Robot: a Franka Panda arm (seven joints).
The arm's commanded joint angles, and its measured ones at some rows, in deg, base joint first. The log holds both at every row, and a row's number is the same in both.
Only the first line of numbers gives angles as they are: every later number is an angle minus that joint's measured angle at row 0.
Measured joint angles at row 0:
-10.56, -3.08, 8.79, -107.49, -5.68, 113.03, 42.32
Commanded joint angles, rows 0 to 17:
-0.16, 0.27, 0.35, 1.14, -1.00, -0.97, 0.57
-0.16, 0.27, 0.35, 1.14, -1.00, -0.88, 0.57
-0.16, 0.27, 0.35, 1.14, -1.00, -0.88, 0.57
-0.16, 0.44, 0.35, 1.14, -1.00, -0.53, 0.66
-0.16, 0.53, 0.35, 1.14, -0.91, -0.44, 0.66
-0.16, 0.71, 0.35, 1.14, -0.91, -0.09, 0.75
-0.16, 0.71, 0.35, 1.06, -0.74, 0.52, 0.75
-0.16, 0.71, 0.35, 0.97, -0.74, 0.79, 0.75
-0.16, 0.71, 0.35, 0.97, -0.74, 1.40, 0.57
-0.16, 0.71, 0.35, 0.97, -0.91, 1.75, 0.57
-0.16, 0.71, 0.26, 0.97, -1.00, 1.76, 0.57
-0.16, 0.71, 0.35, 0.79, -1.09, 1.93, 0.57
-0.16, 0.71, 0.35, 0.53, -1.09, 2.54, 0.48
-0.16, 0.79, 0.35, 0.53, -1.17, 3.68, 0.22
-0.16, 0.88, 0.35, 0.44, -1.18, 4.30, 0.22
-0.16, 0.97, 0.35, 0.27, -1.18, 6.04, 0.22
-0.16, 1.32, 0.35, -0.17, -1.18, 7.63, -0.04
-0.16, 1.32, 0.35, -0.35, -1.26, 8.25, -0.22
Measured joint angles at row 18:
0.00, 0.53, 0.00, 0.07, 0.00, 4.42, -0.01
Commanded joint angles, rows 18 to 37:
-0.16, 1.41, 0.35, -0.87, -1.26, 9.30, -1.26
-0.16, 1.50, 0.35, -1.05, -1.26, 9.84, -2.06
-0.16, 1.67, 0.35, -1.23, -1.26, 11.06, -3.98
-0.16, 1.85, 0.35, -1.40, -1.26, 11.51, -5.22
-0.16, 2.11, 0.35, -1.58, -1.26, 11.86, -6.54
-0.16, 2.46, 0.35, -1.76, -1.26, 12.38, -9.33
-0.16, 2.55, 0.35, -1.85, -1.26, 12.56, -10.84
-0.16, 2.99, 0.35, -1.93, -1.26, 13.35, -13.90
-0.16, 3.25, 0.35, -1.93, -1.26, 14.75, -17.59
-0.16, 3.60, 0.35, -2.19, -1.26, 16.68, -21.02
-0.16, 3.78, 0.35, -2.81, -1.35, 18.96, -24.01
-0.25, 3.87, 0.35, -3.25, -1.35, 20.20, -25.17
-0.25, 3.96, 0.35, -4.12, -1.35, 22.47, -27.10
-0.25, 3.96, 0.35, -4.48, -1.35, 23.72, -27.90
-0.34, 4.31, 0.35, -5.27, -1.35, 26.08, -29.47
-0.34, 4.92, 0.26, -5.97, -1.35, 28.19, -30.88
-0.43, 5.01, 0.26, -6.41, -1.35, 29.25, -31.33
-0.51, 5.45, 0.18, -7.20, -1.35, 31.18, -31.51
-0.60, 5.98, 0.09, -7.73, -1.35, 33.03, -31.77
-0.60, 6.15, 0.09, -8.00, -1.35, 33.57, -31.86
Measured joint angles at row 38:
-0.07, 5.46, -0.05, -5.68, -0.44, 28.25, -30.10
